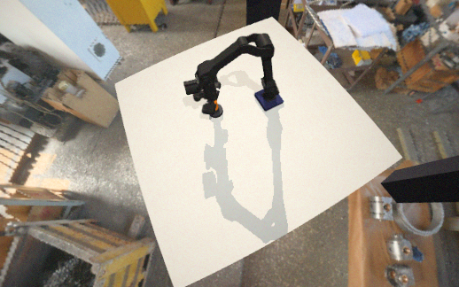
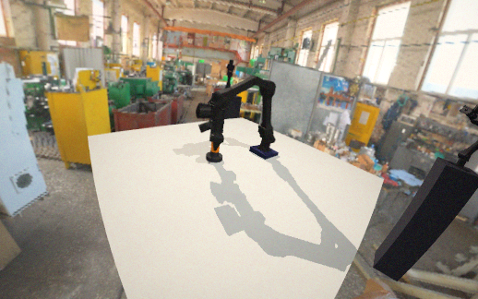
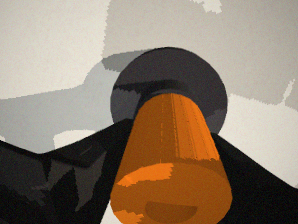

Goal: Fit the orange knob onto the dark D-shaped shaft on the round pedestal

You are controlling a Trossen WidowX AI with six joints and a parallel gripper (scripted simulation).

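My gripper tip is now 2 cm below the orange knob. The rest, counted from my gripper tip: pedestal (2 cm below).
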